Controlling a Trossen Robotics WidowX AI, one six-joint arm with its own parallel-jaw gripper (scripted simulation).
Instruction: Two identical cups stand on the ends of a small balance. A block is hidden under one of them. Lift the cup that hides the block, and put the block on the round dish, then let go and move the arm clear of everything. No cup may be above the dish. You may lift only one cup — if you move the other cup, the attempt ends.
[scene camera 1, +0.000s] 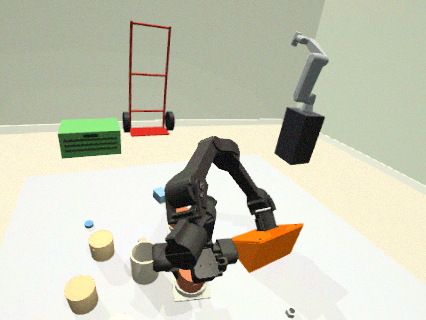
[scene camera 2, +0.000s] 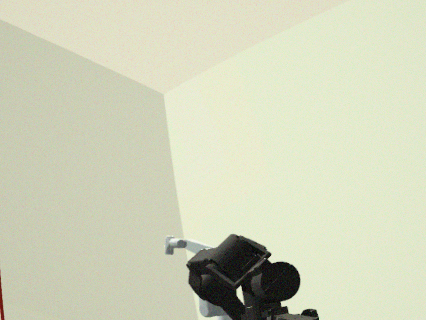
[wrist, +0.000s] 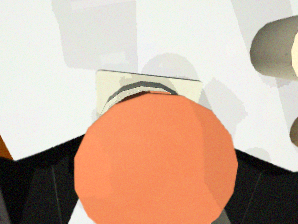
Labels:
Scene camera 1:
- my gripper: 191, 276
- beige mug: 141, 265
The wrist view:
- my gripper: 150, 140
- orange cup: 151, 150
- balance beam: 112, 86

